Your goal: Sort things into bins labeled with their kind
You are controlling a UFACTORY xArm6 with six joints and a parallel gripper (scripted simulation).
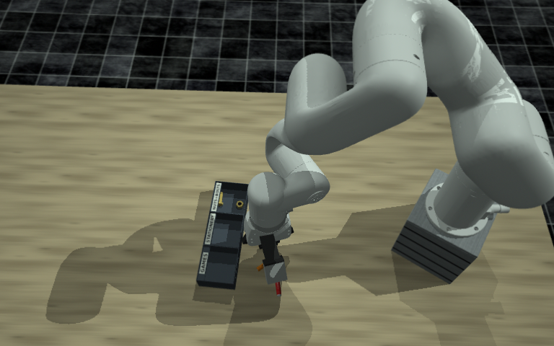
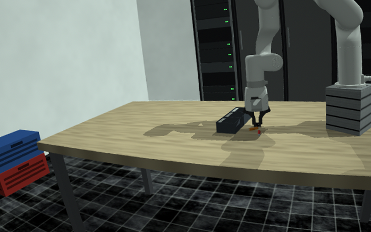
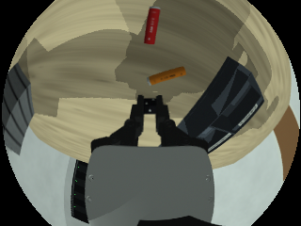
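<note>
Now: hand 50 mm to the right of the orange stick, 20 mm above it and 10 mm short of it. From my hand the other things lie so: dark three-part bin (100 mm ahead, 30 mm to the right); black die (10 mm below); red cylinder (100 mm to the left, 20 mm below, 20 mm behind).
</note>
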